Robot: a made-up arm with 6 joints.
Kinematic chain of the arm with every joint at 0, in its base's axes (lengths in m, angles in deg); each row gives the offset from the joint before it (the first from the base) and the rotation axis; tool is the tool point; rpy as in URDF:
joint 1: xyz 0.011 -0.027 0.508 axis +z
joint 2: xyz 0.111 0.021 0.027 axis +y
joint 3: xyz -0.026 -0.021 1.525 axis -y
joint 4: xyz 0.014 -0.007 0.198 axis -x
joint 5: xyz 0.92 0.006 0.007 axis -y
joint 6: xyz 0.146 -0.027 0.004 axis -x
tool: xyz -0.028 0.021 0.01 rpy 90 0 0
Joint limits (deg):
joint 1: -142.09..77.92
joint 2: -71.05..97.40
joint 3: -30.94..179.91
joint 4: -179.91..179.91
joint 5: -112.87..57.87
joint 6: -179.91..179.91
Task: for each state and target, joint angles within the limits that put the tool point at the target. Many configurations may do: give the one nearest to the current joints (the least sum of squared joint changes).
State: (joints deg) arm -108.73 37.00 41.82 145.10 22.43 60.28
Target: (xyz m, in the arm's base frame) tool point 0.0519 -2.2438 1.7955
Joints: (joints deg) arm -89.44 44.95 44.85 144.67 21.99 60.51
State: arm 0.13 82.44 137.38 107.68 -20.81 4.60
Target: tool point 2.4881 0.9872 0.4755
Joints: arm 23.59 97.40 92.06 101.88 -37.18 8.93
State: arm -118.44 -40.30 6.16 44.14 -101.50 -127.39
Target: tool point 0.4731 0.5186 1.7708
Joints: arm -138.98 -68.49 -27.99 38.15 -104.16 -127.29
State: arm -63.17 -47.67 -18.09 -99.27 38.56 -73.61
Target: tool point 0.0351 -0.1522 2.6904
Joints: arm -45.71 -25.88 14.74 -103.19 18.92 -74.23
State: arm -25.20 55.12 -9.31 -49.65 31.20 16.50
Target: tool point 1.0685 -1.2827 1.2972
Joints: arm -47.59 26.81 -21.95 -51.31 32.61 16.17
